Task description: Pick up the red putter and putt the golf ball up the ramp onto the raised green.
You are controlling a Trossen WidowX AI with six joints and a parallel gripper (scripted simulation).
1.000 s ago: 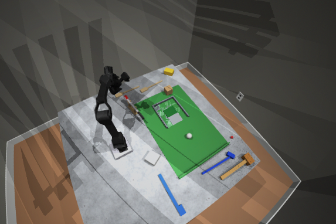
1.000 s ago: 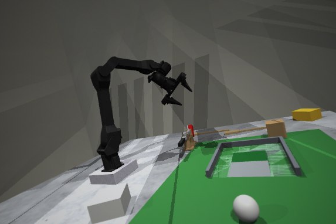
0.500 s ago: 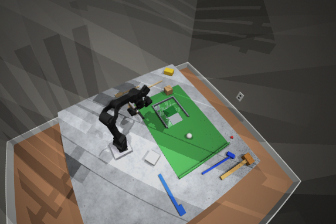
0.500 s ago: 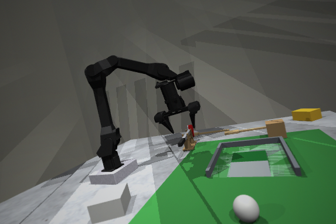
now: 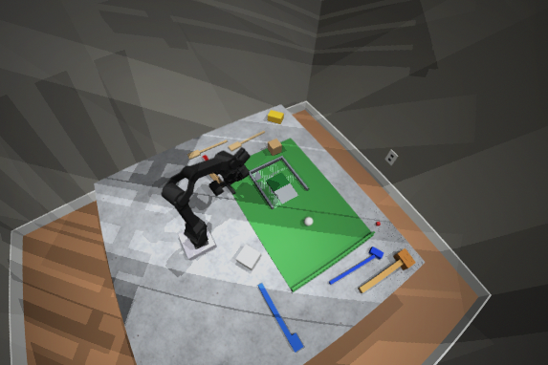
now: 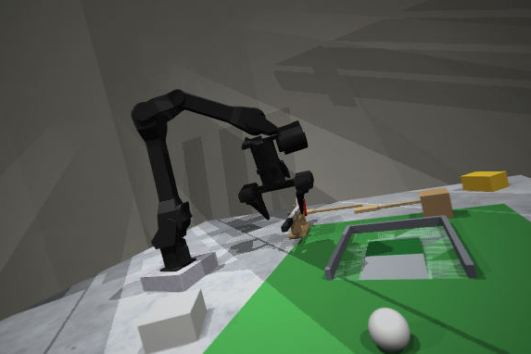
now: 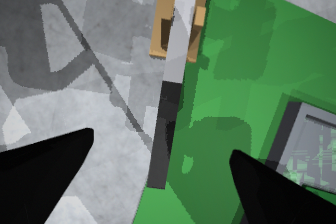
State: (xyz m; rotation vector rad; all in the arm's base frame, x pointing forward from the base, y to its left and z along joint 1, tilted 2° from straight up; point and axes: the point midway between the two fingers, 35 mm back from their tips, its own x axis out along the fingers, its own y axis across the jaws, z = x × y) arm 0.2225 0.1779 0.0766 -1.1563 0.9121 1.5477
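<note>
The white block is 340 mm to the right of my gripper tip, 60 mm below it and 50 mm behind it. From my gripper tip the other things lie so: green mat: 260 mm ahead, 170 mm to the right, 80 mm below; brown cube: 330 mm ahead, 170 mm to the left, 50 mm below; wooden stand: 130 mm to the left, 50 mm below, 30 mm behind.
</note>
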